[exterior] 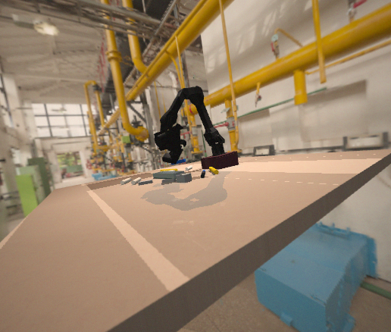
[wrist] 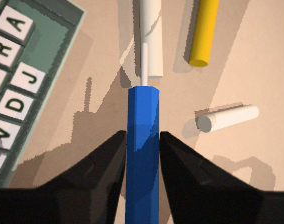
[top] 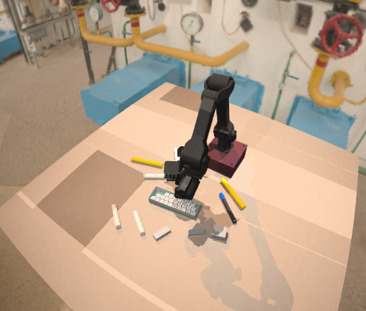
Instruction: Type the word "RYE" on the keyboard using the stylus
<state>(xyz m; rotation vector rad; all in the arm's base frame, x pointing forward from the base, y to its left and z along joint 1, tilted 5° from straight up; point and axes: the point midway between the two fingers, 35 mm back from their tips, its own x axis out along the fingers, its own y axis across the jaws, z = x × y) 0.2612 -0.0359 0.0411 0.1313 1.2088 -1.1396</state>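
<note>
My gripper tip is now 10 mm to the left of the blue stylus and 10 mm short of it. Also, from my gripper tip: grey block 260 mm to the left, 80 mm ahead, 50 mm below.
</note>
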